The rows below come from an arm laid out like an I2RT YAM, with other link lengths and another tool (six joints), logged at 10 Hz.
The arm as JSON. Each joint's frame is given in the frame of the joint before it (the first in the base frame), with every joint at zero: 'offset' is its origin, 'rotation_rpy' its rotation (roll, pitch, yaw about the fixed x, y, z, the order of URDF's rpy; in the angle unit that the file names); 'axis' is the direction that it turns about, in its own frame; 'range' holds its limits. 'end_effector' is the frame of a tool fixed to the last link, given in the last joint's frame.
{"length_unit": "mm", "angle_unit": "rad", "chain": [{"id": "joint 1", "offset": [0.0, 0.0, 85.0], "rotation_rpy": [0.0, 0.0, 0.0], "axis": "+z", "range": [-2.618, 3.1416]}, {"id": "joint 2", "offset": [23.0, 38.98, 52.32], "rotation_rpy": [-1.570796, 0.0, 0.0], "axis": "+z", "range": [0.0, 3.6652]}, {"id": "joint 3", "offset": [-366.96, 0.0, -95.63], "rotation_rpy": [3.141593, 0.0, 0.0], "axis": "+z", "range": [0.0, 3.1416]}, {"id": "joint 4", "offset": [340.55, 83.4, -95.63], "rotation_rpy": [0.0, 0.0, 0.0], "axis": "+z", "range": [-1.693, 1.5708]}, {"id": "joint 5", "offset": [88.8, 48.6, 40.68], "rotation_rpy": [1.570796, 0.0, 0.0], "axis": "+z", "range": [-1.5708, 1.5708]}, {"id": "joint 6", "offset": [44.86, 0.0, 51.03], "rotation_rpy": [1.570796, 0.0, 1.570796], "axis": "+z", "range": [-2.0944, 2.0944]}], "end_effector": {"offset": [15.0, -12.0, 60.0], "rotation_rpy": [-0.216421, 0.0, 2.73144]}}
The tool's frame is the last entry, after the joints.
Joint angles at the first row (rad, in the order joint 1, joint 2, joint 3, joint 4, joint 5, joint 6):
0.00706, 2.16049, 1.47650, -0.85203, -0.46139, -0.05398
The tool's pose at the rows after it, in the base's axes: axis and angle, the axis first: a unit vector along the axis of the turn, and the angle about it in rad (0 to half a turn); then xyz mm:
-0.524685 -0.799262 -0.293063 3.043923 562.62 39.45 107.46
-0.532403 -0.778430 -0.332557 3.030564 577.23 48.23 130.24
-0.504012 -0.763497 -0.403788 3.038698 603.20 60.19 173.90
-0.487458 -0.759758 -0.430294 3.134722 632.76 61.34 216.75
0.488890 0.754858 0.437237 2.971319 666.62 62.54 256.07
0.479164 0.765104 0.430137 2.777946 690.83 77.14 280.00
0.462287 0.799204 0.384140 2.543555 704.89 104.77 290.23
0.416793 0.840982 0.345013 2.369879 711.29 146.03 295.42
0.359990 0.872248 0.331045 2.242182 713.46 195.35 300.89
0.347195 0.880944 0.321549 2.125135 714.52 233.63 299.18
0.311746 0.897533 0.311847 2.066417 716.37 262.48 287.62
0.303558 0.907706 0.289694 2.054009 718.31 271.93 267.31
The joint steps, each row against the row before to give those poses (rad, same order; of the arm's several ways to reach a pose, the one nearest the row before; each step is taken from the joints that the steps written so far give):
0.00648, -0.00421, 0.00647, 0.00344, -0.00077, 0.03547
0.00230, -0.00379, 0.05306, -0.00839, -0.07820, 0.04808
0.00037, -0.00802, 0.09116, 0.00228, -0.11902, 0.00037
0.00305, -0.00190, 0.10378, 0.02326, 0.01106, 0.02632
0.01755, -0.00002, 0.08619, 0.09347, 0.10987, 0.07401
0.04349, 0.00000, 0.03433, 0.11444, 0.16098, 0.02175
0.07515, 0.00344, -0.00037, 0.10720, 0.26131, -0.04540
0.08163, 0.01527, -0.00037, 0.09002, 0.19607, -0.09919
0.07936, 0.01908, -0.00001, 0.10301, 0.12285, -0.09956
0.06408, 0.03011, -0.00003, 0.10567, 0.12817, -0.03090
0.03968, 0.03587, 0.00003, 0.07895, 0.05418, -0.07056
0.01449, 0.03356, -0.00004, 0.02062, 0.03928, -0.02404

